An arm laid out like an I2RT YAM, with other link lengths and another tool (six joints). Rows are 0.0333 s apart.
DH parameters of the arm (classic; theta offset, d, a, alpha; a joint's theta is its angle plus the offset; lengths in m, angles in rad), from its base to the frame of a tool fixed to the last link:
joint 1: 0 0.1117 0.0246 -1.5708
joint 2: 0 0 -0.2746 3.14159
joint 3: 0.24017 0 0.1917 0
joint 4: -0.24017 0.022 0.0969 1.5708
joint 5: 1.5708 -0.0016 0 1.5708
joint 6: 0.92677 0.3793 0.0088 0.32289
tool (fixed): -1.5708 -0.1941 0 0
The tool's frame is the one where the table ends.
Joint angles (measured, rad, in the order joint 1, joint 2, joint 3, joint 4, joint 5, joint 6), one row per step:
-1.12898, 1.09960, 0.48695, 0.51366, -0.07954, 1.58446
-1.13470, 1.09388, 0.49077, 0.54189, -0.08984, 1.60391
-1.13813, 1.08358, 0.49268, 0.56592, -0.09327, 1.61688
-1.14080, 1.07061, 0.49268, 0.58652, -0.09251, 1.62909
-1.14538, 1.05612, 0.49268, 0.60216, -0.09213, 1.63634
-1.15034, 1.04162, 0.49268, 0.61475, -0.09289, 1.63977
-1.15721, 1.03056, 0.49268, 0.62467, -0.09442, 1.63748
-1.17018, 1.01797, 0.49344, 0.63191, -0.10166, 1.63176
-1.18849, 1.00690, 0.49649, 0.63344, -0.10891, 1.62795
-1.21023, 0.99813, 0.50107, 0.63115, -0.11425, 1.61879
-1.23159, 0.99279, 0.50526, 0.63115, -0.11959, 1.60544
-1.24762, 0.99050, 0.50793, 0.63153, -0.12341, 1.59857
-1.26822, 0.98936, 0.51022, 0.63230, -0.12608, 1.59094
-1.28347, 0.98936, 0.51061, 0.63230, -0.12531, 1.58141
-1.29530, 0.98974, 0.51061, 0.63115, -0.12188, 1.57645
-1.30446, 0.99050, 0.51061, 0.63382, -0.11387, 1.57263
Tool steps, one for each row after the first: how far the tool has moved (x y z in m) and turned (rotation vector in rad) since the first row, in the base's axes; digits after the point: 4 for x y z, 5 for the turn. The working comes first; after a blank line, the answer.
Tool pose at each row, in the base's axes (x y z in m, rotation vector in rad; the steps are taken from these numbers as rounded here):
0.1913, -0.3185, 0.3041, 0.61498, 2.06120, -1.22093
0.1896, -0.3172, 0.3169, 0.61688, 2.01612, -1.22398
0.1873, -0.3150, 0.3288, 0.61789, 1.97498, -1.23444
0.1843, -0.3125, 0.3397, 0.62180, 1.93660, -1.24555
0.1807, -0.3096, 0.3493, 0.62419, 1.90323, -1.25965
0.1774, -0.3066, 0.3578, 0.62362, 1.87429, -1.27478
0.1742, -0.3044, 0.3641, 0.62185, 1.85336, -1.29239
0.1701, -0.3021, 0.3703, 0.61788, 1.83415, -1.31376
0.1647, -0.3013, 0.3754, 0.62153, 1.81893, -1.33425
0.1585, -0.3018, 0.3792, 0.62839, 1.80960, -1.36066
0.1529, -0.3028, 0.3822, 0.63266, 1.80332, -1.39003
0.1487, -0.3039, 0.3839, 0.63850, 1.79941, -1.40823
0.1430, -0.3061, 0.3852, 0.64994, 1.79637, -1.43016
0.1386, -0.3082, 0.3850, 0.65990, 1.79778, -1.44986
0.1347, -0.3103, 0.3844, 0.67280, 1.79944, -1.46319
0.1307, -0.3124, 0.3848, 0.68772, 1.79663, -1.47823

-0.0017, 0.0013, 0.0128, -0.02415, -0.03359, 0.00299
-0.0040, 0.0035, 0.0247, -0.05050, -0.06013, 0.00256
-0.0070, 0.0060, 0.0356, -0.07502, -0.08461, -0.00085
-0.0106, 0.0089, 0.0452, -0.09902, -0.10324, -0.00534
-0.0139, 0.0119, 0.0537, -0.12222, -0.11717, -0.00886
-0.0171, 0.0141, 0.0600, -0.14284, -0.12334, -0.01357
-0.0212, 0.0164, 0.0662, -0.16513, -0.12559, -0.01869
-0.0266, 0.0172, 0.0713, -0.18241, -0.12668, -0.02932
-0.0328, 0.0167, 0.0751, -0.19835, -0.12067, -0.04551
-0.0384, 0.0157, 0.0781, -0.21478, -0.11007, -0.06151
-0.0426, 0.0146, 0.0798, -0.22386, -0.10404, -0.07372
-0.0483, 0.0124, 0.0811, -0.23240, -0.09630, -0.09168
-0.0527, 0.0103, 0.0809, -0.23782, -0.08616, -0.10787
-0.0566, 0.0082, 0.0803, -0.23909, -0.07989, -0.12321
-0.0606, 0.0061, 0.0807, -0.24289, -0.07618, -0.14045

